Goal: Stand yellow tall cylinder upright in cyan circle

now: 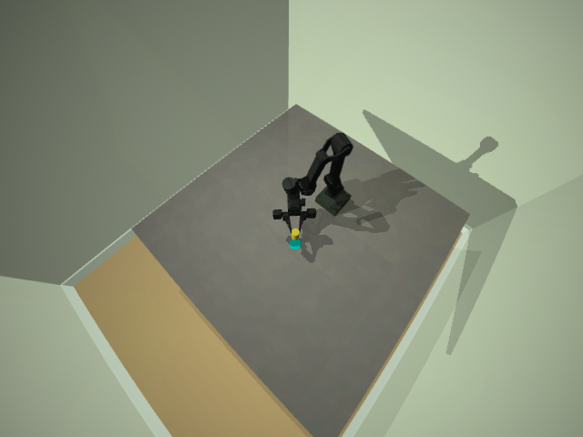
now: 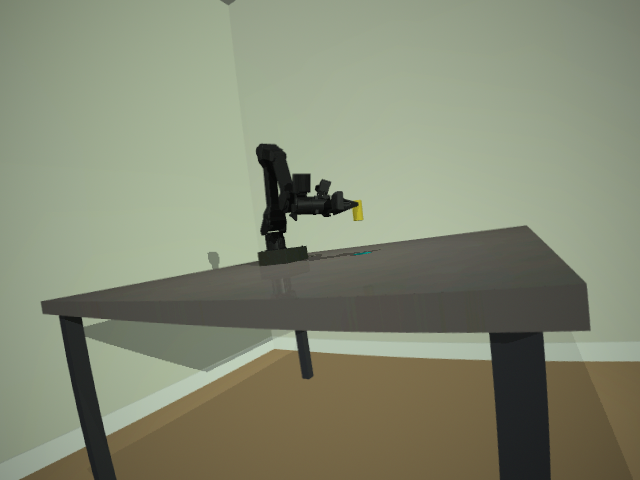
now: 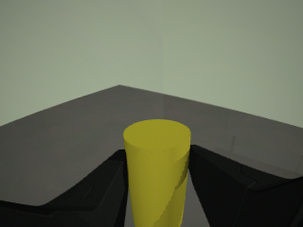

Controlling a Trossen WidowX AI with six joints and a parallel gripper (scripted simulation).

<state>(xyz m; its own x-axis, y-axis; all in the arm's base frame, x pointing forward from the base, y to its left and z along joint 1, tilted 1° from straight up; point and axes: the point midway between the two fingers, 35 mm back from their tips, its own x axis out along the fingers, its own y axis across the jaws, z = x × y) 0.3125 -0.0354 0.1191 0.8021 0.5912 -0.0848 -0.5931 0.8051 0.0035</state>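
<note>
My gripper tip is now 16 cm above the cyan circle. The rest, counted from my gripper tip: yellow tall cylinder 2 cm below.
</note>
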